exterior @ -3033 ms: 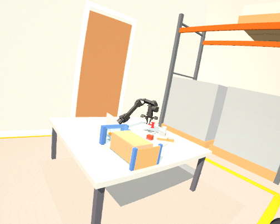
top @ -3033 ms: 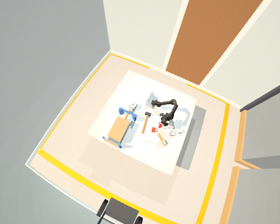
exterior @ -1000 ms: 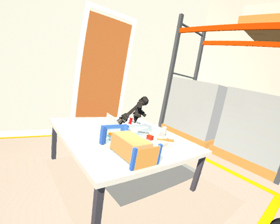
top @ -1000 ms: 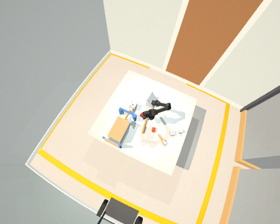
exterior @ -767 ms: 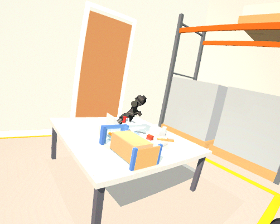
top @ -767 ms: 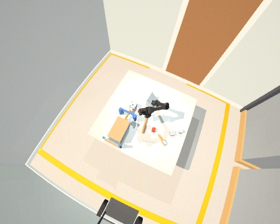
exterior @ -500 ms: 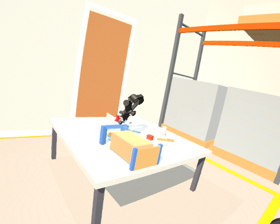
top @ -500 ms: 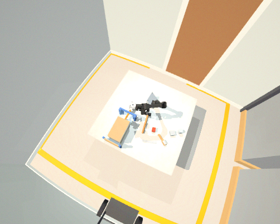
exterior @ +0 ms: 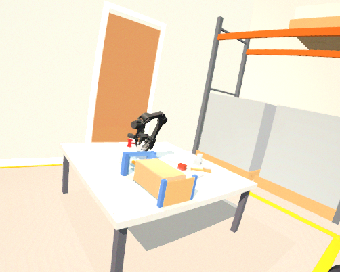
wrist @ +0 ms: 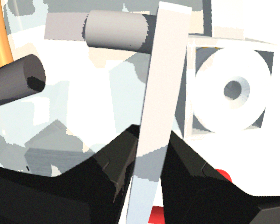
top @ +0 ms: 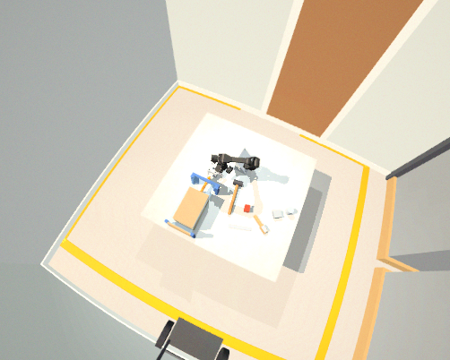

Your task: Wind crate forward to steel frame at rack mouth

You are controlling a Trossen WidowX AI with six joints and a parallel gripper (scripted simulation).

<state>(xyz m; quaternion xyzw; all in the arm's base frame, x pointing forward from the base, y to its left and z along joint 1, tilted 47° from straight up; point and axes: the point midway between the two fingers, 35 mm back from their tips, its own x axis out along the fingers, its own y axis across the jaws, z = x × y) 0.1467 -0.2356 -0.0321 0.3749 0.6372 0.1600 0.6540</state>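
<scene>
Right now the red grip is 6 cm behind my gripper tip, 2 cm to the right of it and 2 cm above it. The rest, counted from my gripper tip: winch 2 cm behind, 8 cm to the right, 11 cm below; winch handle 1 cm behind, 1 cm above; cubby 40 cm ahead, 11 cm to the right, 7 cm below.
</scene>
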